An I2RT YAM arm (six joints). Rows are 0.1 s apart.
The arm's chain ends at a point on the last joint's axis. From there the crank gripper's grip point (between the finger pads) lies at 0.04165 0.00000 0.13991 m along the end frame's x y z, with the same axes.
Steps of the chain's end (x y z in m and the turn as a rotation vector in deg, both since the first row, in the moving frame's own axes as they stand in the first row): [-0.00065 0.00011 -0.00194 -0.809 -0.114 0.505]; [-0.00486 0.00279 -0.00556 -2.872 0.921 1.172]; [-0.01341 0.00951 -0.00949 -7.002 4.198 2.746]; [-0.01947 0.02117 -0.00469 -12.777 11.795 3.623]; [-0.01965 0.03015 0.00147 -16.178 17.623 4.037]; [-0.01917 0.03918 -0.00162 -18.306 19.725 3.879]
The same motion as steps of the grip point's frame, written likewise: [-0.00094 0.00245 -0.00187 -0.809 -0.114 0.505]; [-0.00270 0.01066 -0.00644 -2.872 0.921 1.172]; [-0.00377 0.02859 -0.01407 -7.002 4.198 2.746]; [0.00694 0.05442 -0.01981 -12.777 11.795 3.623]; [0.01870 0.07104 -0.02338 -16.178 17.623 4.037]; [0.02321 0.08429 -0.03101 -18.306 19.725 3.879]
